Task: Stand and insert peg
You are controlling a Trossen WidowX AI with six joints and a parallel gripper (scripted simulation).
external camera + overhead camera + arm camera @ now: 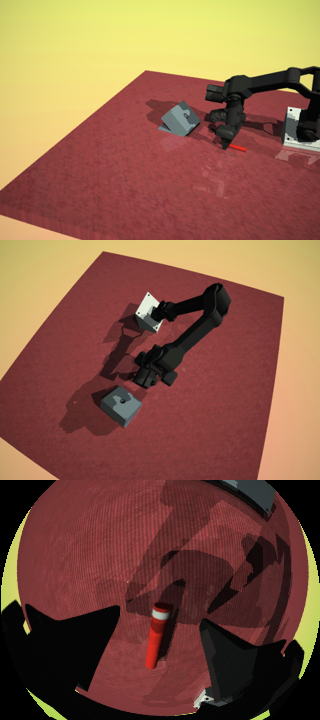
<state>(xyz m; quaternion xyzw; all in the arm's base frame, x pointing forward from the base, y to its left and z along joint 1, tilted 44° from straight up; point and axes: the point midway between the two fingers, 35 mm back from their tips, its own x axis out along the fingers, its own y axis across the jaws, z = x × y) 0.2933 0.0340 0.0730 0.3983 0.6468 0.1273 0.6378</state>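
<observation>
Right now my gripper tip is 1 cm to the right of the red peg and 1 cm past it. The rest, counted from my gripper tip: grey sloped panel 18 cm ahead, 11 cm to the right, 3 cm above.
</observation>
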